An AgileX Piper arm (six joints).
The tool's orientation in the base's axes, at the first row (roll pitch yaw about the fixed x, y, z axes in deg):
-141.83, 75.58, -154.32
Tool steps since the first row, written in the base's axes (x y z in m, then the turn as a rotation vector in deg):
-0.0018, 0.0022, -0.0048, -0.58, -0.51, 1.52
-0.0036, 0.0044, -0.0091, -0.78, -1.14, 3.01
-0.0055, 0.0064, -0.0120, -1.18, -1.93, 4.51
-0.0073, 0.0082, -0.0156, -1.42, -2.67, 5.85
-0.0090, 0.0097, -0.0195, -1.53, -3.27, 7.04
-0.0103, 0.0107, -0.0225, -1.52, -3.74, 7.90
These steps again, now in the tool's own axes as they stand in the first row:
0.0048, 0.0025, -0.0013, -1.29, -0.84, -0.74
0.0091, 0.0049, -0.0027, -2.62, -1.72, -1.07
0.0122, 0.0069, -0.0044, -3.89, -2.80, -1.57
0.0159, 0.0089, -0.0058, -5.06, -3.77, -1.89
0.0199, 0.0106, -0.0070, -6.12, -4.55, -2.10
0.0229, 0.0118, -0.0079, -6.91, -5.14, -2.15

